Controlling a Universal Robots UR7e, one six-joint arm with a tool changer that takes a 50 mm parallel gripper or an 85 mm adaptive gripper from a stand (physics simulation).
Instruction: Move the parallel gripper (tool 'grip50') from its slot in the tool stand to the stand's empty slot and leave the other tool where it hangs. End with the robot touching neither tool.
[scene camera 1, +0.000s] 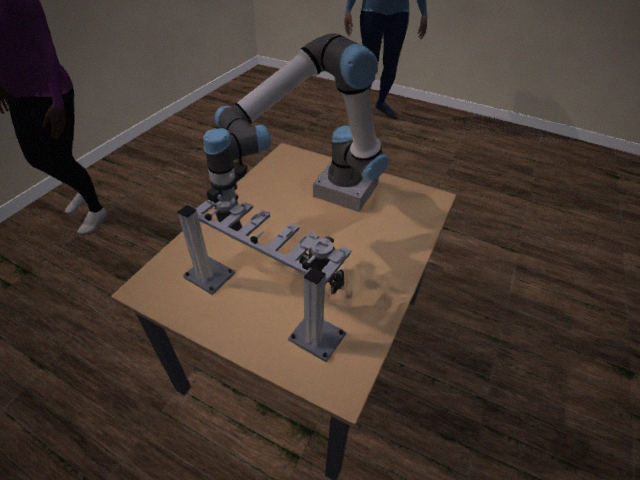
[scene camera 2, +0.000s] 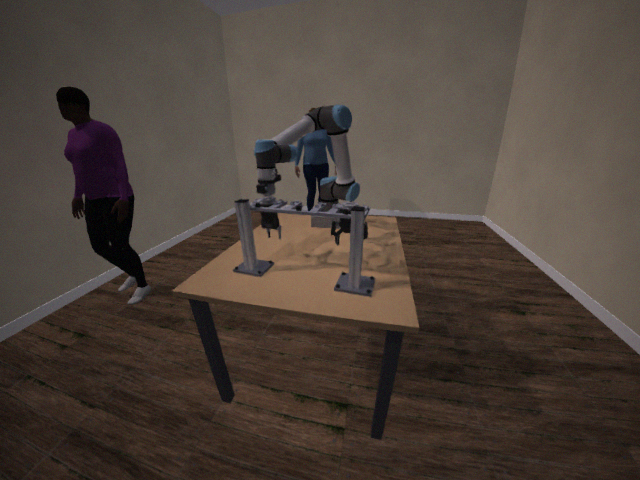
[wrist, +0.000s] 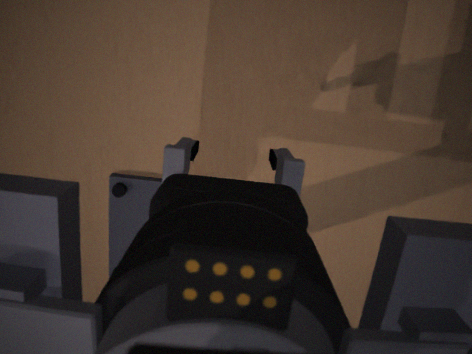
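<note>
An adaptive gripper (scene camera 1: 322, 248) and a parallel gripper (wrist: 219, 258) are visible to me; in the wrist view the adaptive gripper is out of frame. I also see a tool stand (scene camera 1: 315, 335), (scene camera 2: 354, 283), (wrist: 413, 289).
</note>
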